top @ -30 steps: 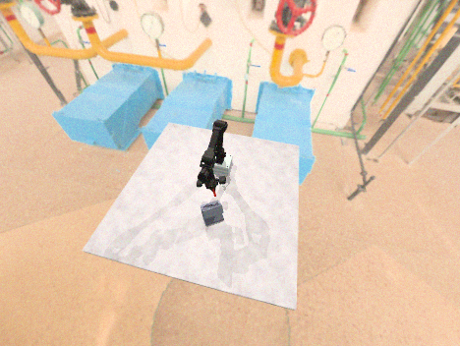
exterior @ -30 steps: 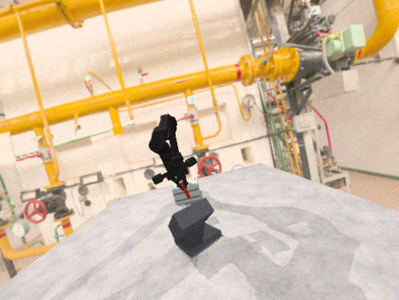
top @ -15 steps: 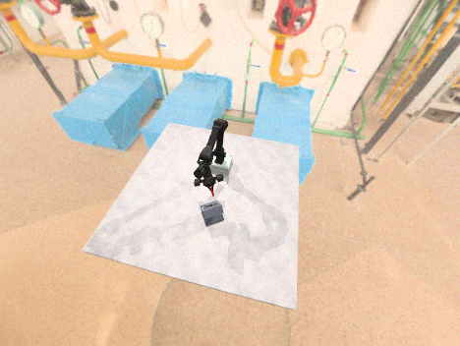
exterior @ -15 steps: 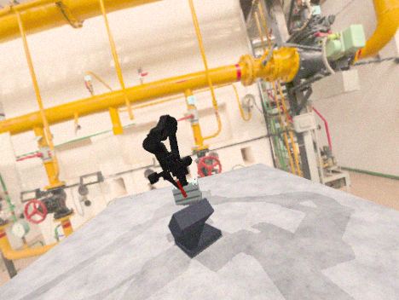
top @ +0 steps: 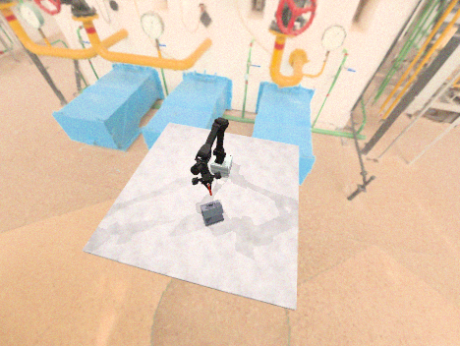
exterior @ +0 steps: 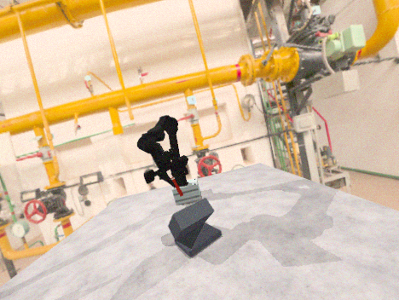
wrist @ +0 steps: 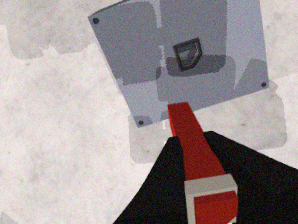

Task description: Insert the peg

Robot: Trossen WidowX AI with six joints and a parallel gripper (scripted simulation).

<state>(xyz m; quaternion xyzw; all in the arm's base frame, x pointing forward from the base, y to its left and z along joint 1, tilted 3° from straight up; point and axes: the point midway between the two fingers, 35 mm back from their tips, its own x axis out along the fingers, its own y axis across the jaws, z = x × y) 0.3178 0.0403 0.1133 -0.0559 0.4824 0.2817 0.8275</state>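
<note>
The grey sloped panel is 8 cm ahead of my gripper tip, 4 cm to the left of it and 10 cm below it. Round my gripper tip: red peg 1 cm behind, 1 cm to the right, 1 cm above.
</note>
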